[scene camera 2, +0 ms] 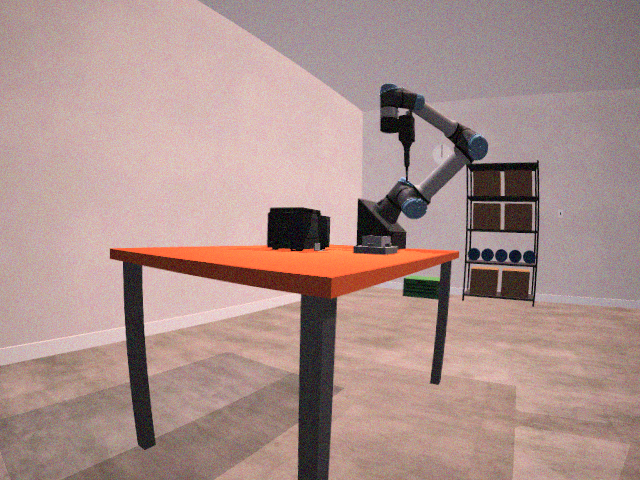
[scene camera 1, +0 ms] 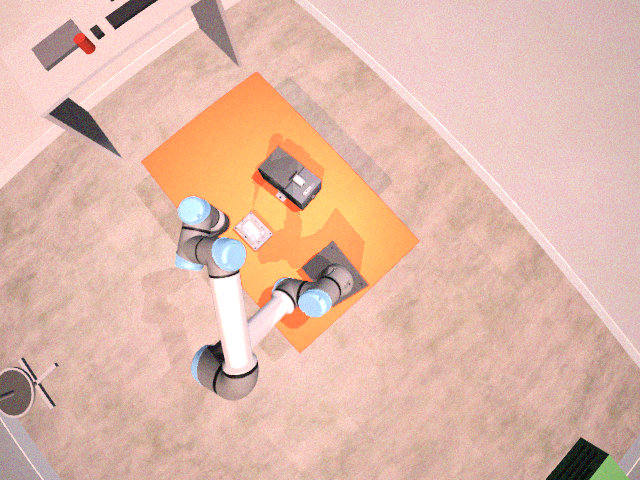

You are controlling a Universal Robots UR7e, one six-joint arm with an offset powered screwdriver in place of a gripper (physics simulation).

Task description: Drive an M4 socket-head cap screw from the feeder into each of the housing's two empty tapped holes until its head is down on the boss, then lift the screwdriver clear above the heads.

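There's a dark screw feeder here, and I can see it at (scene camera 2: pixel 299 228) and also at (scene camera 1: pixel 294 190).
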